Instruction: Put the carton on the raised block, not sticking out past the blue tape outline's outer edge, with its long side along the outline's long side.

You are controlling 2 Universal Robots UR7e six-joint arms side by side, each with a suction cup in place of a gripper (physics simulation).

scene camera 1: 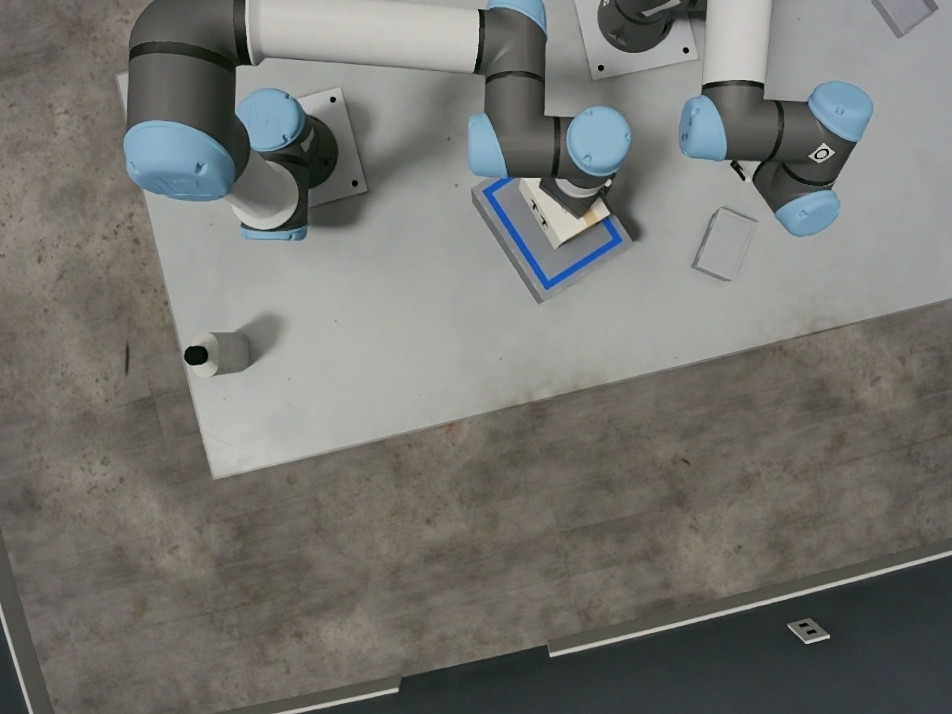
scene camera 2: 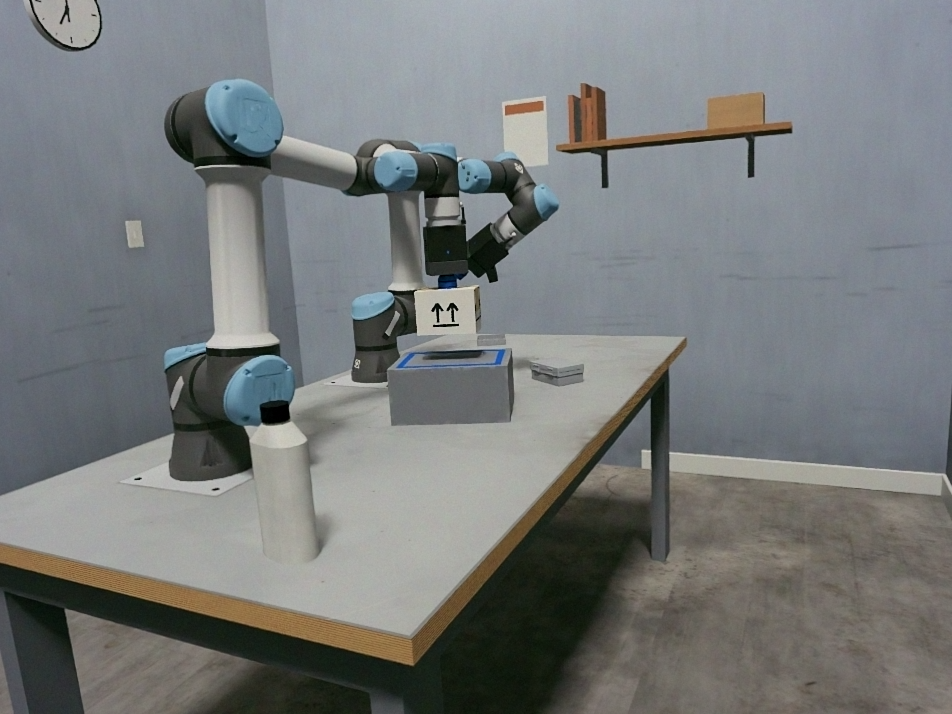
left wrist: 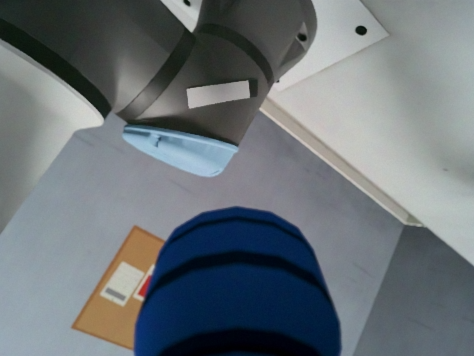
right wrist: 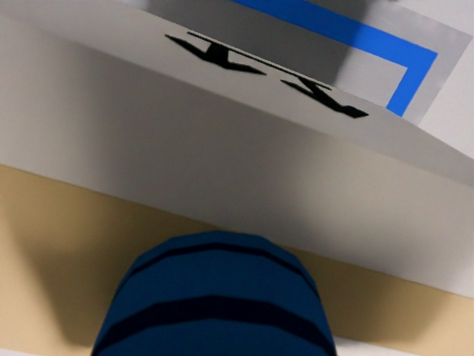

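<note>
The white carton hangs level from my right gripper, whose blue cup is on its top. It is above the grey raised block, with a gap and a shadow below it in scene camera 2. The blue tape outline is partly hidden. In scene camera 1 the carton's long side looks roughly parallel to the outline's long side; my right wrist hides its upper end. My left gripper is open, holding nothing.
A white bottle with a black cap stands near the table's corner. A flat grey object lies right of the block. My left arm's wrist is bent to the right of my right wrist.
</note>
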